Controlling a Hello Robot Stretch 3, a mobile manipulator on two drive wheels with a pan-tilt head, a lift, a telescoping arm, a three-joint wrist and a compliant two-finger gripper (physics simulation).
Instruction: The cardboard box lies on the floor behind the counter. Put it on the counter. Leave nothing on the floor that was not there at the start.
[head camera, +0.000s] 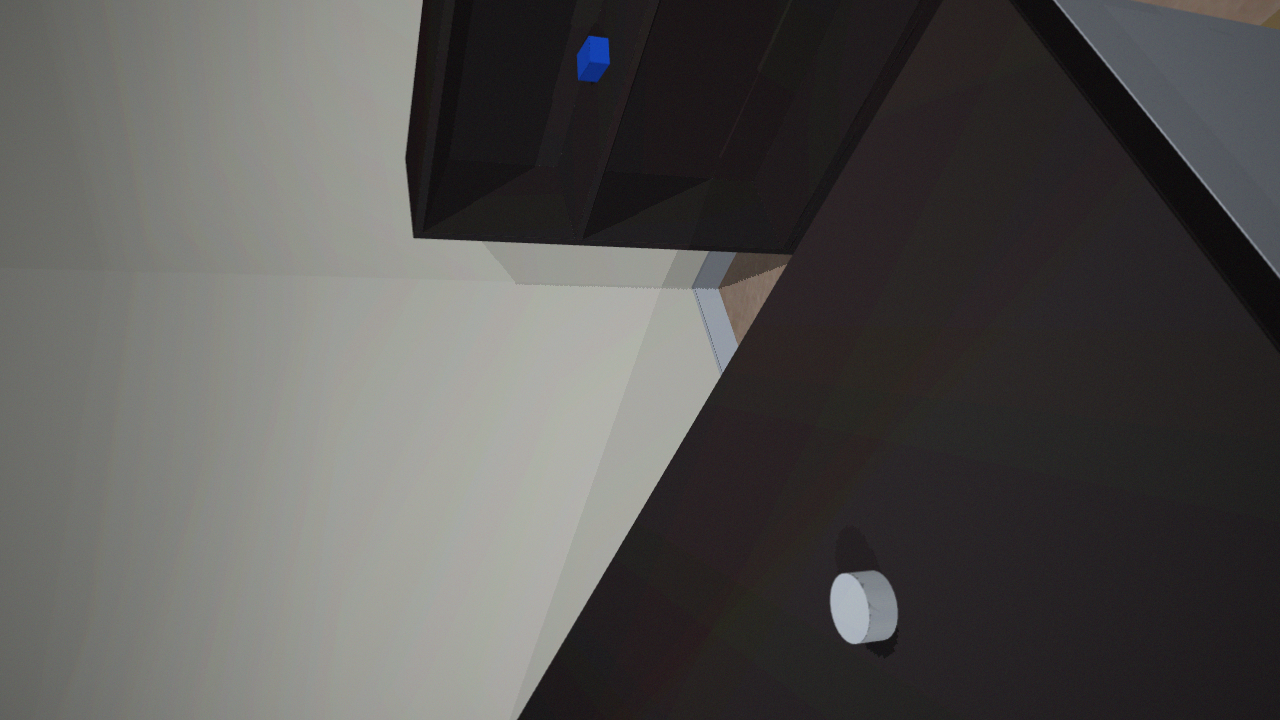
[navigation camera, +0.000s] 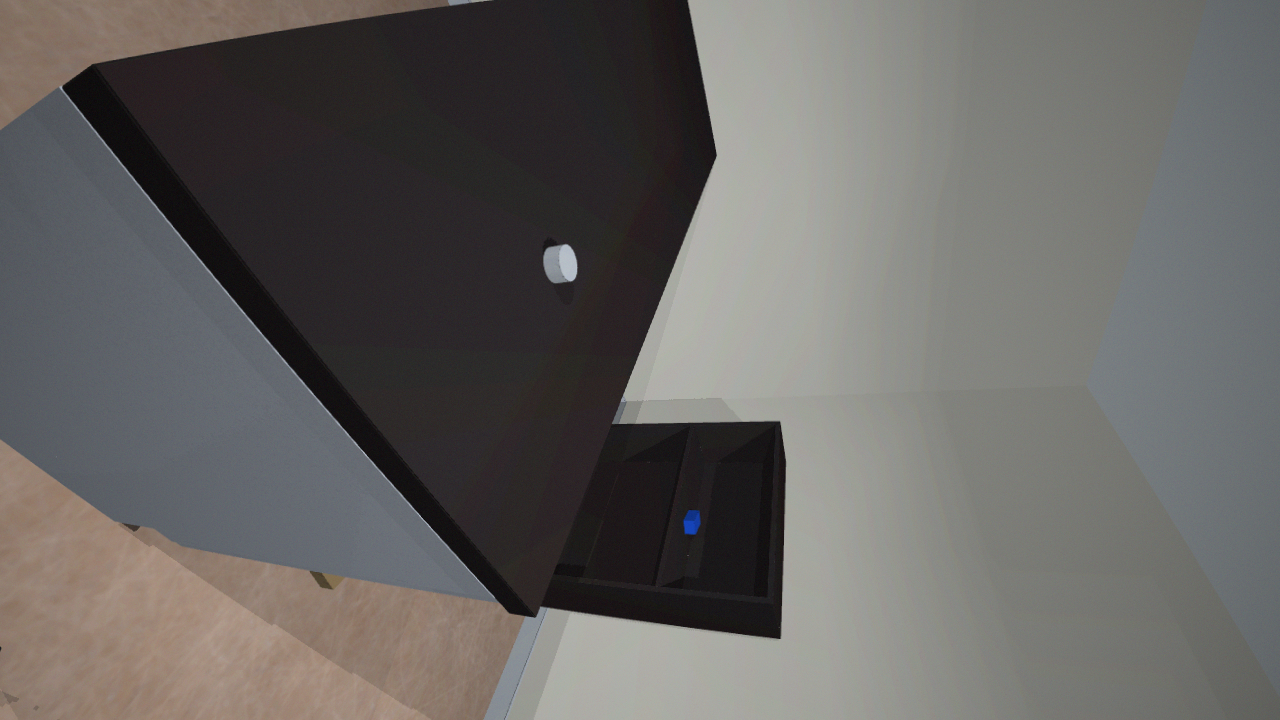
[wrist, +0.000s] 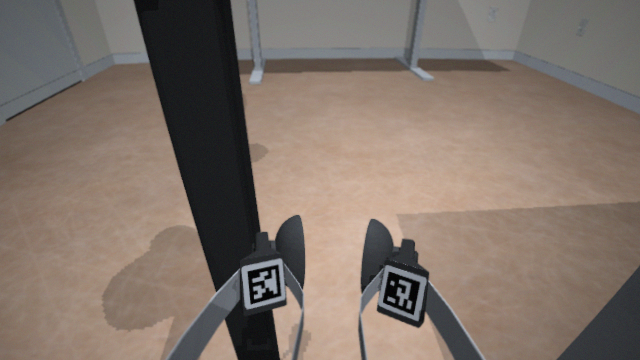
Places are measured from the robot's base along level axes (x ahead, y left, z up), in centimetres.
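Pixels of known places: gripper, fingertip midpoint: (wrist: 334, 242).
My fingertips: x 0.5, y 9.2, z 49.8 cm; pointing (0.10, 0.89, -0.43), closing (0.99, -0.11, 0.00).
Ahead of a thing's pixels: the offset from my fingertips to its top centre. Level surfaces: height alone.
The counter @[dz +41.2 cm] (head camera: 984, 358) (navigation camera: 402, 223) has a dark top and a grey side. A tan block-like piece @[dx +44.3, dy -96.7, dz -44.8 cm] (navigation camera: 326, 580), which looks like part of the cardboard box, shows on the floor past the grey side's lower edge in the navigation view; the counter hides the rest. My gripper (wrist: 334, 242) is open, with a gap between its two fingertips and no object between them. It is above the floor in the wrist view, beside a black upright post. The gripper does not show in the head or navigation views.
A white cylinder @[dx +59.6, dy -29.8, dz +43.6 cm] (head camera: 863, 607) (navigation camera: 560, 263) stands on the counter top. A dark shelf unit (head camera: 417, 161) (navigation camera: 716, 613) by the wall holds a blue block (head camera: 593, 59) (navigation camera: 691, 522). In the wrist view, a black post (wrist: 200, 125) rises at left, and two grey legs (wrist: 256, 40) (wrist: 416, 40) stand near the far wall.
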